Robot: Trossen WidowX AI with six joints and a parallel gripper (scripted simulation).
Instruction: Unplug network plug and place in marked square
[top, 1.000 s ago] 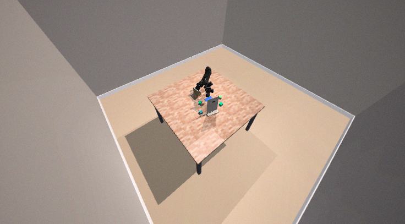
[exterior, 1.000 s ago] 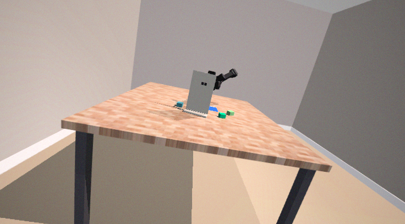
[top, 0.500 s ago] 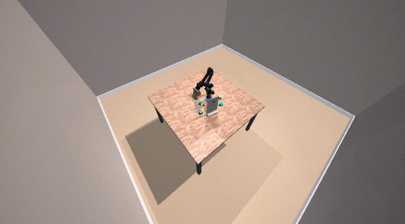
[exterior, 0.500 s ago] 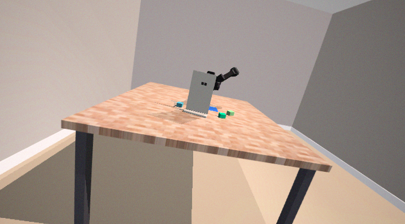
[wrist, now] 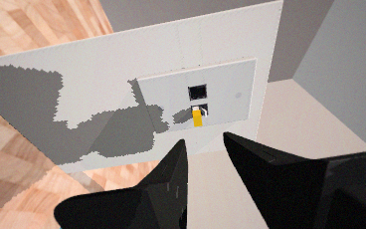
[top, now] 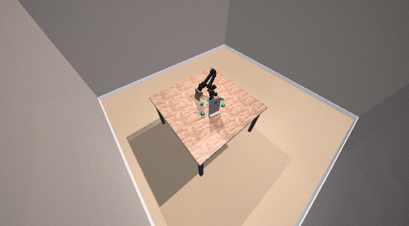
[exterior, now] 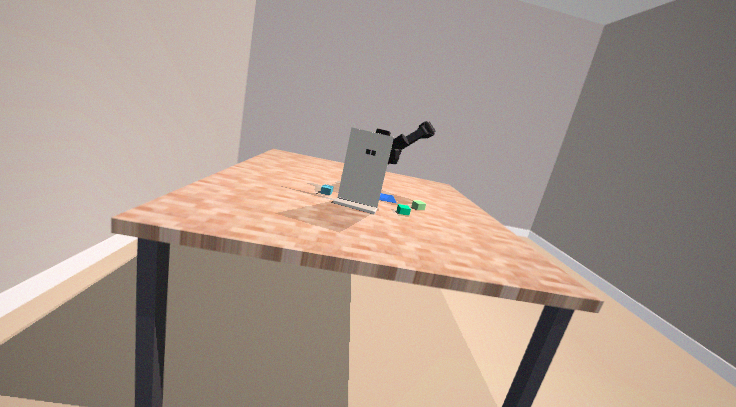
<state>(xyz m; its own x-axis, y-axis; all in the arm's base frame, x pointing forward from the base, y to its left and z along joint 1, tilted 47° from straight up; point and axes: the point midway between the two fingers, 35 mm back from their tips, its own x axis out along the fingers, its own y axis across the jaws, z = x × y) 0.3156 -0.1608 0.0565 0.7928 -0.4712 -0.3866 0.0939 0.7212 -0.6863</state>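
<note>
Now: gripper tip 22 cm above the blue marked square, 13 cm to the right of it and 12 cm past it.
</note>
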